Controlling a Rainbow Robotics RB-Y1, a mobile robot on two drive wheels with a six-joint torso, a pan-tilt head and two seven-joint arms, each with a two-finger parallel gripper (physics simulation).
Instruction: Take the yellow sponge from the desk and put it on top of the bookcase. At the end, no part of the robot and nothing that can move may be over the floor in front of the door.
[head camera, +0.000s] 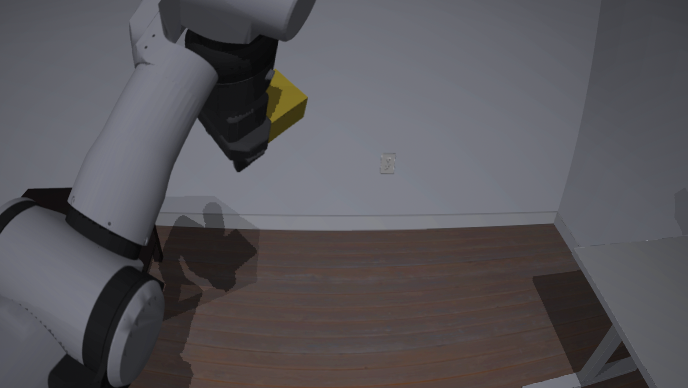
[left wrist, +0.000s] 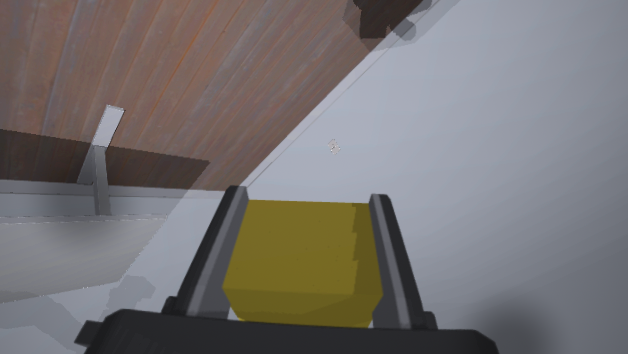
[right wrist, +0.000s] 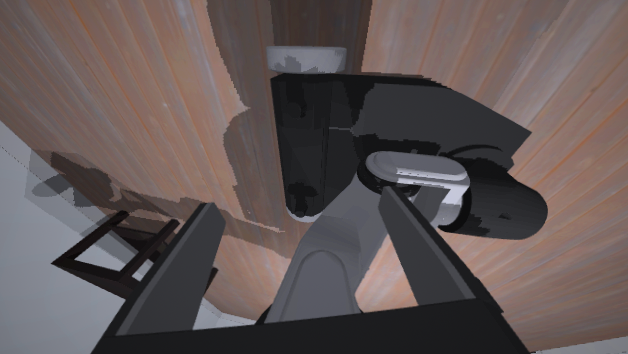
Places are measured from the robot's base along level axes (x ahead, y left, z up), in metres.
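Pixels of known places: left gripper, fingertip midpoint: (head camera: 227, 146) (left wrist: 308, 202); right gripper, fingertip midpoint: (right wrist: 301, 204).
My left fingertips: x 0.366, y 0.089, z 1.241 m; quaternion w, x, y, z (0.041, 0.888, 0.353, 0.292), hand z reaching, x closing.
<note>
For each thing: its top centre in the pictures, then the offset to it from my left fingertips. Level surfaces: height alone.
- yellow sponge, top centre: (head camera: 258, 76) dx +0.017, dy -0.038, dz +0.084 m
- grey-white desk, surface height: dz -0.521 m
- wall outlet, top centre: (head camera: 388, 153) (left wrist: 337, 152) dx +1.535, dy -0.504, dz -0.783 m
The yellow sponge (head camera: 288, 102) (left wrist: 302, 245) is a block held between the two fingers of my left gripper (left wrist: 308, 202). In the head camera view my left gripper is at the upper left, in front of the wall, and its fingers are partly hidden behind its own body. My right gripper (right wrist: 301, 204) is open, with its fingers wide apart above the robot's own base. The grey-white desk (head camera: 645, 280) (left wrist: 75, 255) stands at the right in the head camera view and at the lower left in the left wrist view. The bookcase and the door do not show in these views.
A dark brown piece of furniture with thin legs (right wrist: 90, 280) stands by the wall at the left in the right wrist view. Part of something dark (head camera: 50, 198) shows behind my left arm in the head camera view. A wall outlet (head camera: 388, 163) (left wrist: 334, 146) is on the wall.
</note>
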